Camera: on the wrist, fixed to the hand. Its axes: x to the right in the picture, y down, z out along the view.
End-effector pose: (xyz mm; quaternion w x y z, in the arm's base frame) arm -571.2 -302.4 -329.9 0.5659 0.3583 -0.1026 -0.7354
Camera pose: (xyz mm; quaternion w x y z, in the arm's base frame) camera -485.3 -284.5 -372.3 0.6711 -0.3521 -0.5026 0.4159
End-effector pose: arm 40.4 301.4 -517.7 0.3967 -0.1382 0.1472 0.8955
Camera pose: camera 30.4 239.7 -592.5 0.8025 -0.4198 0.0232 -0.4233
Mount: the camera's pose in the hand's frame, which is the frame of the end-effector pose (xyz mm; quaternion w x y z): -7.6 35.6 -90.4 0.0007 0.0274 0.3255 -0.9451
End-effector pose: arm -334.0 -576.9 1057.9 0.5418 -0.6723 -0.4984 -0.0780
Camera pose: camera -271.5 -651.2 1066.1 0.1073 0.5108 -0.4615 -0.7173
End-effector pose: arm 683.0 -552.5 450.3 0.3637 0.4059 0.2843 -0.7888
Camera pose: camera 753.9 -503.1 405.3 0.8489 0.0017 -0.4806 0.2200
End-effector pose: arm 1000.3 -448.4 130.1 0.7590 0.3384 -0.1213 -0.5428
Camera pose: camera 1073.7 -400.5 87.4 0.4823 -0.3124 -0.5520 0.6043
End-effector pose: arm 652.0 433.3 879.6 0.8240 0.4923 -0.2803 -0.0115
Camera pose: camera 679.2 526.6 872.9 0.0675 0.2916 0.7330 -0.6109
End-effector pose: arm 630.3 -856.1 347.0 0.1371 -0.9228 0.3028 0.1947
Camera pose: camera 627.9 -913.5 425.7 0.1108 -0.3465 -0.8220 -0.4381
